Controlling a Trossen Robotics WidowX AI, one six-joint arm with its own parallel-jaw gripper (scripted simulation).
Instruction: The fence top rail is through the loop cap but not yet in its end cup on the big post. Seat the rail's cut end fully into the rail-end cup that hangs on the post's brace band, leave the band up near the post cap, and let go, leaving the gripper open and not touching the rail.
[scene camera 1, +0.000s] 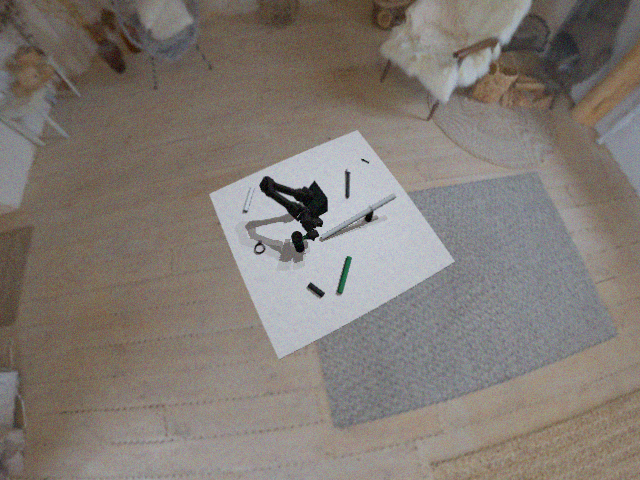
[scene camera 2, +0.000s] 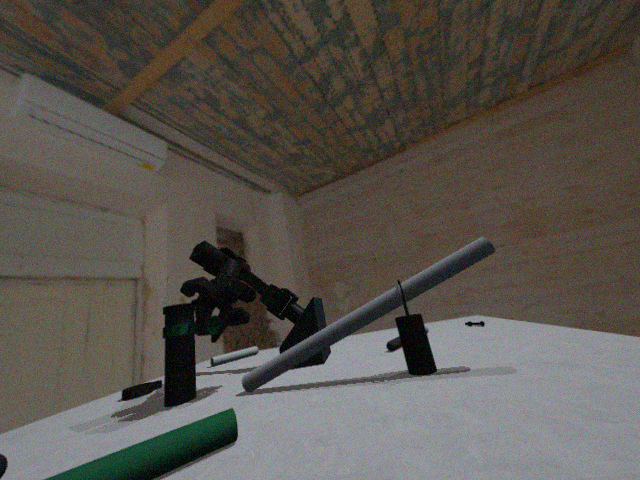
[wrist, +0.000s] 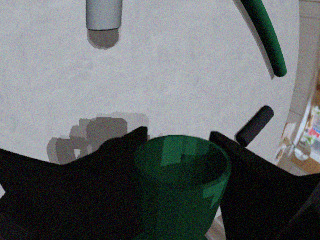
Labels:
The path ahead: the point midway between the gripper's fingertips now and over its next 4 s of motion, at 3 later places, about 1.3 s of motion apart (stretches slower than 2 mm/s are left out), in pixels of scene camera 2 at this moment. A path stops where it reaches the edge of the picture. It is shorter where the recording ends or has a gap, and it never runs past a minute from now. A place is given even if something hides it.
My gripper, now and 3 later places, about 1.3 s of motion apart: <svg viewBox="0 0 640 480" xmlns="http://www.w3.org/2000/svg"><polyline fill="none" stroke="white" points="207,338 217,327 266,271 297,316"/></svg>

